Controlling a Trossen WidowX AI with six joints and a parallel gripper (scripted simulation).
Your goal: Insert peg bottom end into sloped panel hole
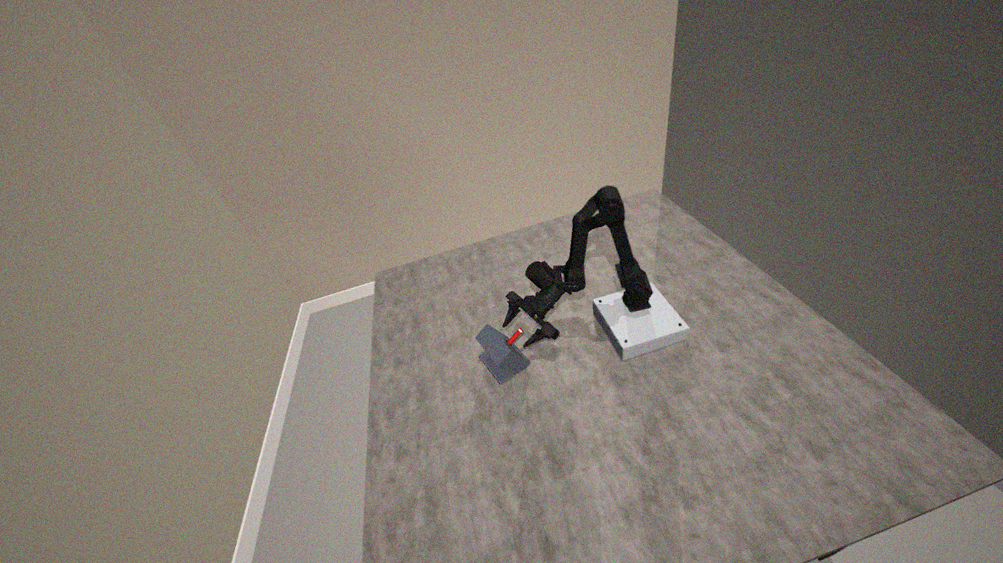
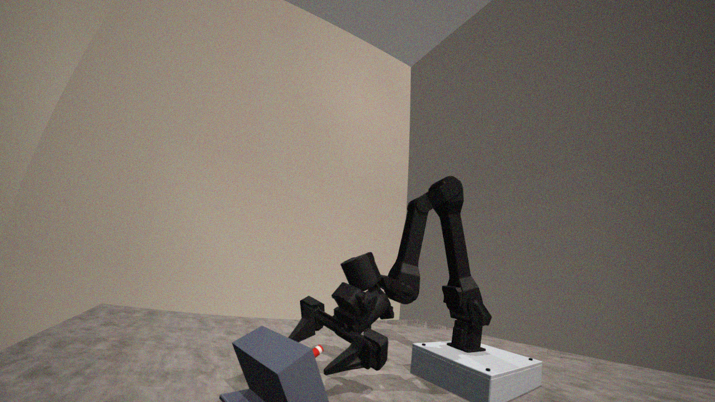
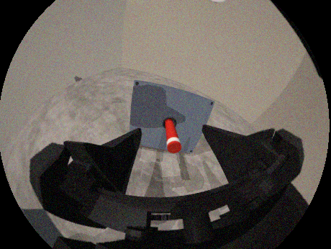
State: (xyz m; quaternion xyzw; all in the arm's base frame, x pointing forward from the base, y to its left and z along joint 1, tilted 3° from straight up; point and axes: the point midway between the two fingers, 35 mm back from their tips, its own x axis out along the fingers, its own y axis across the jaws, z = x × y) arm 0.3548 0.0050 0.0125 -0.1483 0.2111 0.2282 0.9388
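My gripper tip is now 10 mm past the red peg. Also, from my gripper tip: blue-grey sloped panel 40 mm ahead, 20 mm to the left, 20 mm below.
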